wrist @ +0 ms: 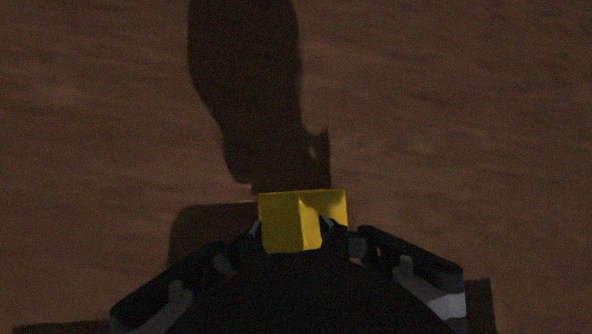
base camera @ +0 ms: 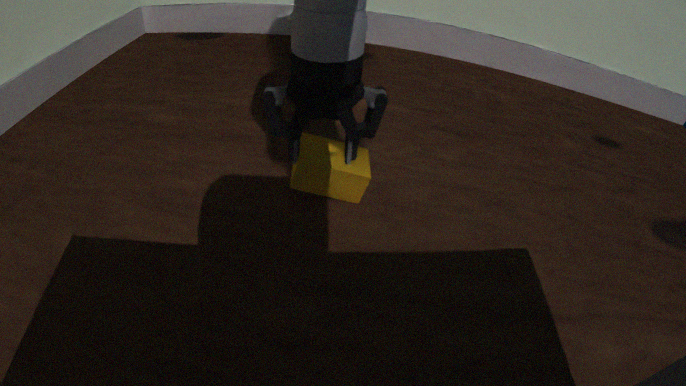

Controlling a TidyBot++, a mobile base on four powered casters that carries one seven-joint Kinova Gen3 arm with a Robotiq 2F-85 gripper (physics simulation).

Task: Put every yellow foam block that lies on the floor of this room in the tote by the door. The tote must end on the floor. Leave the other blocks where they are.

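Places are measured from the arm's base along level axes (x ahead, y left, z up), in millimetres.
Where they show: gripper, fingertip midpoint: (wrist: 291, 226) (base camera: 321, 160).
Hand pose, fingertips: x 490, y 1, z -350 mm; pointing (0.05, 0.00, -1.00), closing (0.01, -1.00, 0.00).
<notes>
After its pixels a point has its place.
A yellow foam block (base camera: 345, 186) @(x 464, y -28, z -369 mm) (wrist: 284, 212) @(x 508, y 8, z -337 mm) is at the floor, turned at an angle between my fingers, with one end reaching out past the right finger. My gripper (base camera: 321, 160) @(x 490, y 1, z -350 mm) (wrist: 291, 226) @(x 490, y 1, z -350 mm) points down and is shut on this block, one finger at its left side and the other against its right part. Whether the block's underside touches the floor cannot be told. The tote and the door do not show in either view.
The brown floor (base camera: 475, 200) @(x 474, y -213, z -397 mm) (wrist: 450, 125) @(x 603, y -243, z -397 mm) runs to a pale baseboard (base camera: 450, 40) @(x 1006, y -313, z -347 mm) and light walls behind the arm, with a corner at the back left. A broad dark shadow lies in front. A dark edge (base camera: 670, 375) shows at the bottom right of the base view.
</notes>
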